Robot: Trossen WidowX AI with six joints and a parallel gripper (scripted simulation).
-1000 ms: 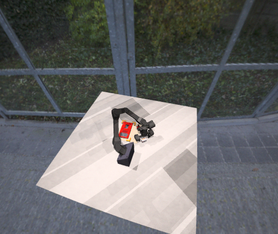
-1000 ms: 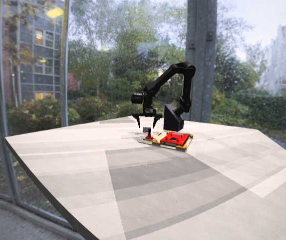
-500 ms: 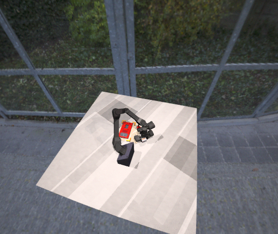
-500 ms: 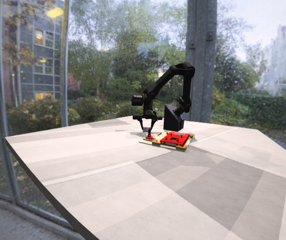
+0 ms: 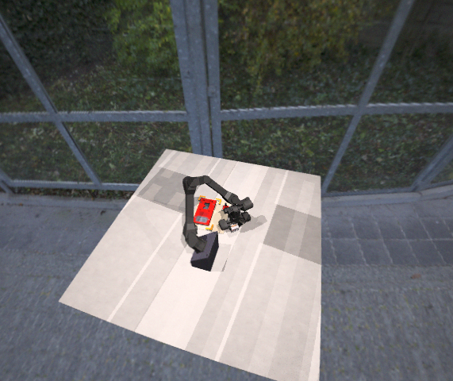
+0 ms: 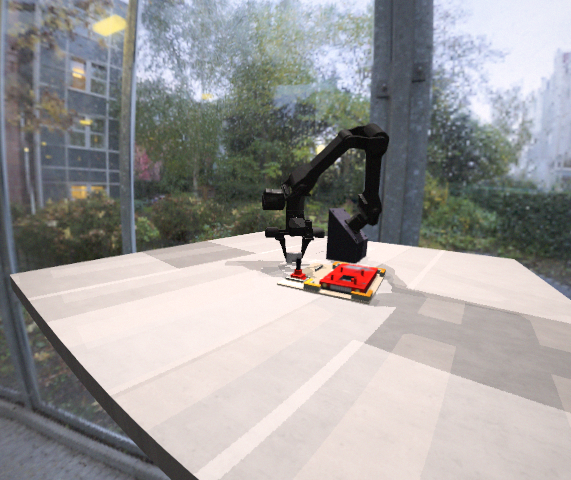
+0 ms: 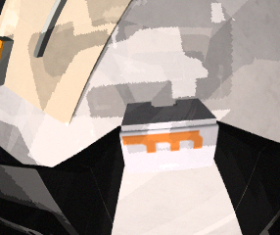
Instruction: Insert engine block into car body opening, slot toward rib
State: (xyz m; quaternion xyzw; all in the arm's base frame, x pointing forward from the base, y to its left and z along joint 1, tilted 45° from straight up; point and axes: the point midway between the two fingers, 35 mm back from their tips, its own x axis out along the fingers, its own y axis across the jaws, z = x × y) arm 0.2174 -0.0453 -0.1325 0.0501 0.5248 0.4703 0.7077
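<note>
The black peg lies 140 mm ahead of my gripper tip, 100 mm to the left of it and 20 mm above it. Round my gripper tip: engine block right at my gripper tip.
</note>
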